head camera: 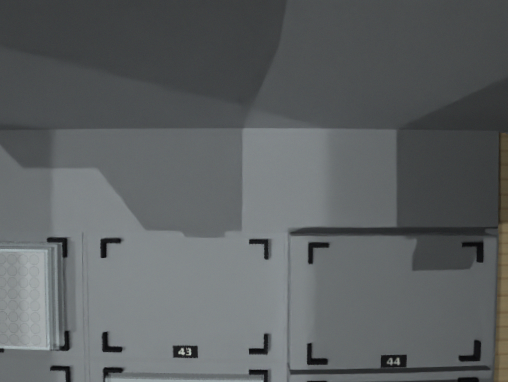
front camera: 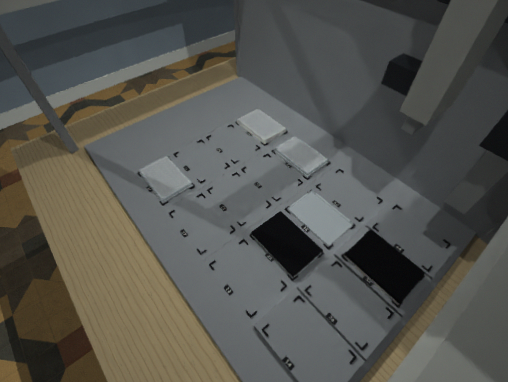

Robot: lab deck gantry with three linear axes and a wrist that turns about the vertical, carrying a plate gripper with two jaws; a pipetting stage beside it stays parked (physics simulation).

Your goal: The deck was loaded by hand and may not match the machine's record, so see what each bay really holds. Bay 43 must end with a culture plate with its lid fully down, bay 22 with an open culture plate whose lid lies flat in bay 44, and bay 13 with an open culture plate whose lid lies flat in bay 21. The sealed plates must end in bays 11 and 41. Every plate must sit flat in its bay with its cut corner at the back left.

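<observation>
Front camera: I see cream-rimmed plate [front camera: 265,129], bay 44 [front camera: 422,245]. Head camera: bay 43 [head camera: 153,291], bay 44 [head camera: 423,295]. Cream-rimmed plate out of frame in head camera.
</observation>
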